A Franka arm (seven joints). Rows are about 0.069 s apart.
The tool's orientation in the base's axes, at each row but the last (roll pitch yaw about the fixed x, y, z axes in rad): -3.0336, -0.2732, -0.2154; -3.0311, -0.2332, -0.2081; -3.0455, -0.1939, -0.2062; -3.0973, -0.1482, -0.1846; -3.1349, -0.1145, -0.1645; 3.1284, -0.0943, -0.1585; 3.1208, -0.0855, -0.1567; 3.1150, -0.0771, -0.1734; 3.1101, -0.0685, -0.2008; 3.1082, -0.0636, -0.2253
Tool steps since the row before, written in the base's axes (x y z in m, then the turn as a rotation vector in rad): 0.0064, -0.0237, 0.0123, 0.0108, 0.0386, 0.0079; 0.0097, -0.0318, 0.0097, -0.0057, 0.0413, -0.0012; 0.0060, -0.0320, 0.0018, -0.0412, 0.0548, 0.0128; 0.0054, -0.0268, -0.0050, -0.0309, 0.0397, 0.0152; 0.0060, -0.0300, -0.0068, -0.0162, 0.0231, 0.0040; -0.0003, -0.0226, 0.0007, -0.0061, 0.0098, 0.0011; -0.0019, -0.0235, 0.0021, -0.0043, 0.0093, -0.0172; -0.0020, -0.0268, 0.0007, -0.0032, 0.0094, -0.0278; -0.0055, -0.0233, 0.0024, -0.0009, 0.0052, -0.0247; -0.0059, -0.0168, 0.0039, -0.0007, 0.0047, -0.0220
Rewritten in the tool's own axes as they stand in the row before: 0.0142, 0.0207, -0.0111, 0.0043, -0.0405, -0.0026; 0.0179, 0.0283, -0.0089, -0.0140, -0.0392, 0.0022; 0.0125, 0.0300, -0.0023, -0.0481, -0.0472, -0.0181; 0.0094, 0.0256, 0.0053, -0.0350, -0.0342, -0.0191; 0.0100, 0.0287, 0.0078, -0.0192, -0.0202, -0.0061; 0.0033, 0.0224, -0.0001, -0.0074, -0.0087, -0.0019; 0.0020, 0.0235, -0.0015, -0.0071, -0.0089, 0.0165; 0.0027, 0.0267, 0.0002, -0.0069, -0.0094, 0.0271; -0.0006, 0.0240, -0.0017, -0.0036, -0.0057, 0.0243; -0.0017, 0.0178, -0.0034, -0.0031, -0.0052, 0.0217
